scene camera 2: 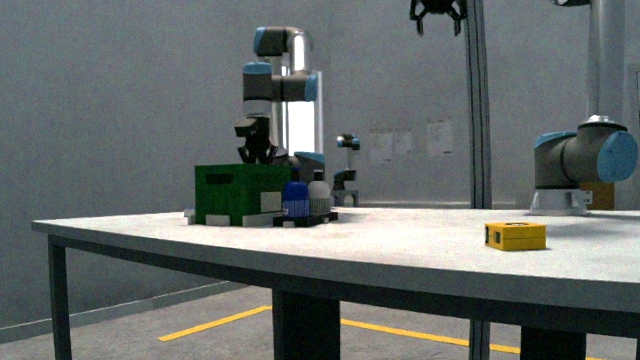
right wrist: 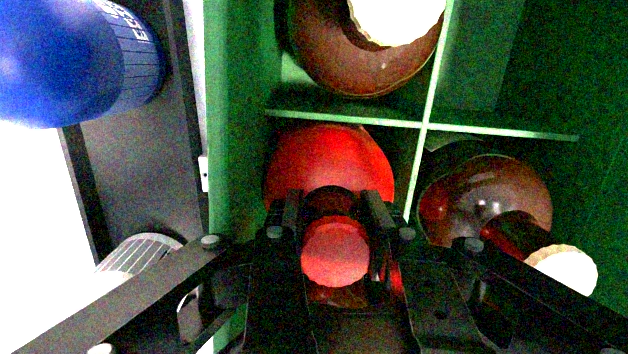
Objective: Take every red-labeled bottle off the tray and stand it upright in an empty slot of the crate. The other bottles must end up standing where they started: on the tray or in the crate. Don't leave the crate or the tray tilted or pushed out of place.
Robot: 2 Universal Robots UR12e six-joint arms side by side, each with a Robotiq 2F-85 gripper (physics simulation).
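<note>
My right gripper (scene camera 2: pixel 257 159) (right wrist: pixel 331 208) is shut on the neck of a red bottle (right wrist: pixel 330 160) and holds it upright inside a compartment of the green crate (scene camera 2: pixel 225 195) (right wrist: pixel 217 125). Whether its base touches the crate floor is hidden. Two brown bottles (right wrist: pixel 365 75) (right wrist: pixel 485 185) with white caps stand in other compartments. A blue bottle (scene camera 2: pixel 296 200) (right wrist: pixel 60 65) and a white bottle (scene camera 2: pixel 319 192) stand on the black tray (scene camera 2: pixel 305 221) (right wrist: pixel 135 165) beside the crate. My left gripper (scene camera 2: pixel 439 27) is open and empty, high above the table.
A yellow box (scene camera 2: pixel 516 236) lies on the white table (scene camera 2: pixel 400 245) at the right. Pale brackets (scene camera 2: pixel 218 220) sit along the crate's foot. The left arm's base (scene camera 2: pixel 558 201) stands at the right. A vertical post (scene camera 2: pixel 479 110) rises behind the table.
</note>
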